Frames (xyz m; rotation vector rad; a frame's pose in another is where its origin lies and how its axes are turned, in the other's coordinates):
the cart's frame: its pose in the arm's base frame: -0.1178 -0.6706 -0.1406 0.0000 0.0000 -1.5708
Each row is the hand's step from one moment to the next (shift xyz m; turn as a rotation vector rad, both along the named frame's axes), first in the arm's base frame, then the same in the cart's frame.
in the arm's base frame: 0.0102 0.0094 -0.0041 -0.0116 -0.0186 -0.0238
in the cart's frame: -0.0094 0.0102 -0.0041 0.0186 -0.0116 -0.0238
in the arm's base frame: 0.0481 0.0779 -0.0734 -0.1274 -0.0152 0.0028
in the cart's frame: -0.0779 0.0481 -0.0734 0.0152 -0.1274 0.0028
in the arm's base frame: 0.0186 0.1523 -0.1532 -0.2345 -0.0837 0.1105
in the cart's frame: -0.1523 0.0186 -0.1532 0.0837 -0.2345 0.1105
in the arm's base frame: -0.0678 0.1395 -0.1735 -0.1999 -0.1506 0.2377
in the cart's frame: -0.1395 -0.0678 -0.1735 0.1506 -0.1999 0.2377
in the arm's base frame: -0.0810 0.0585 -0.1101 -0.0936 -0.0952 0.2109
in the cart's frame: -0.0585 -0.0810 -0.1101 0.0952 -0.0936 0.2109
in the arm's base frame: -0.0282 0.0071 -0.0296 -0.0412 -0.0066 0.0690
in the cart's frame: -0.0071 -0.0282 -0.0296 0.0066 -0.0412 0.0690
